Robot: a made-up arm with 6 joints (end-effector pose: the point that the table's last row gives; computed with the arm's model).
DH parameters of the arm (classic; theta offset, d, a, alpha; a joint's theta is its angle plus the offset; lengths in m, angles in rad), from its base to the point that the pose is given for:
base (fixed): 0.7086 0 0.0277 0
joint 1: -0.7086 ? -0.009 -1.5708
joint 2: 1.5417 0 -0.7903 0
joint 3: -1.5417 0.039 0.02 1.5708
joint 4: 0 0.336 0.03 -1.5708
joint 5: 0 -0.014 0.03 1.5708
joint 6: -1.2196 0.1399 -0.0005 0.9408
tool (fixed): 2.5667 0.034 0 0
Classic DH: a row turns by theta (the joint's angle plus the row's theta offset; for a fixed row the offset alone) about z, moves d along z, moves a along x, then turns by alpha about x.
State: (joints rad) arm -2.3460 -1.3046 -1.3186 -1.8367 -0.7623 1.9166
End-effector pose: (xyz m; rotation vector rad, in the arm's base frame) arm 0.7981 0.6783 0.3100 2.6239 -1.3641 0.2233
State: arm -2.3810 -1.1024 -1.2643 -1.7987 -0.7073 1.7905
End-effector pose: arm 0.8481 0.6856 0.5294 2.7608 -1.4131 0.3250
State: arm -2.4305 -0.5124 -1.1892 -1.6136 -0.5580 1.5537
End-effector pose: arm 0.7451 0.5590 1.1401 -2.3523 1.1776 -0.4540
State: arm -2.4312 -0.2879 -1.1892 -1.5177 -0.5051 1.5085
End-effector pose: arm 0.6226 0.4675 1.3220 -2.1712 1.0573 -0.4433
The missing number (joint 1, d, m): 0.546
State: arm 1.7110 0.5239 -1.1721 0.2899 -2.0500 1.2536
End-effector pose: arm 0.0405 0.1428 1.4185 0.4396 1.9160 0.3749
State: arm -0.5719 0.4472 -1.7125 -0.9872 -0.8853 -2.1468
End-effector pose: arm -0.0354 0.1791 1.4003 0.0224 1.3246 2.6402
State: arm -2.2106 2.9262 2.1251 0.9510 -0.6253 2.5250
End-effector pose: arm 0.1971 0.2347 -0.0293 0.5855 1.0235 2.3921
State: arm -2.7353 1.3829 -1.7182 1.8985 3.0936 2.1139
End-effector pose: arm -0.6597 -0.3146 0.8981 1.7581 -1.2855 -1.2402
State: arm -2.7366 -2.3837 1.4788 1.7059 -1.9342 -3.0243
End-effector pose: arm 0.6899 0.4118 0.1925 -0.8296 -1.6623 -1.9282
